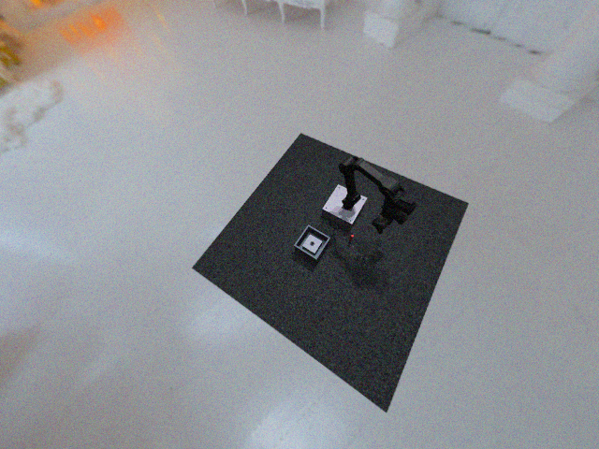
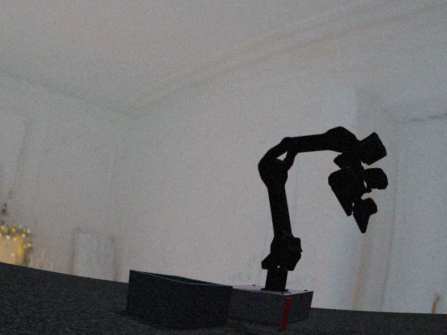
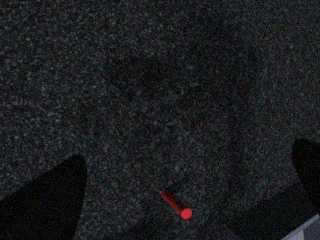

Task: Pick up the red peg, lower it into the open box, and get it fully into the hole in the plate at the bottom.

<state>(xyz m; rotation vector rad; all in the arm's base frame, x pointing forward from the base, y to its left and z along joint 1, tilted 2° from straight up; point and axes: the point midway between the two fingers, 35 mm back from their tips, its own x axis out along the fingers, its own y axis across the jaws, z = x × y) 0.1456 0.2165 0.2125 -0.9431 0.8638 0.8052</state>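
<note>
Right now my gripper tip is 220 mm above the red peg, 130 mm to the left of it and 20 mm short of it. Round my gripper tip: box: 340 mm to the right, 240 mm below, 150 mm ahead; plate: 340 mm to the right, 220 mm below, 150 mm ahead.
</note>
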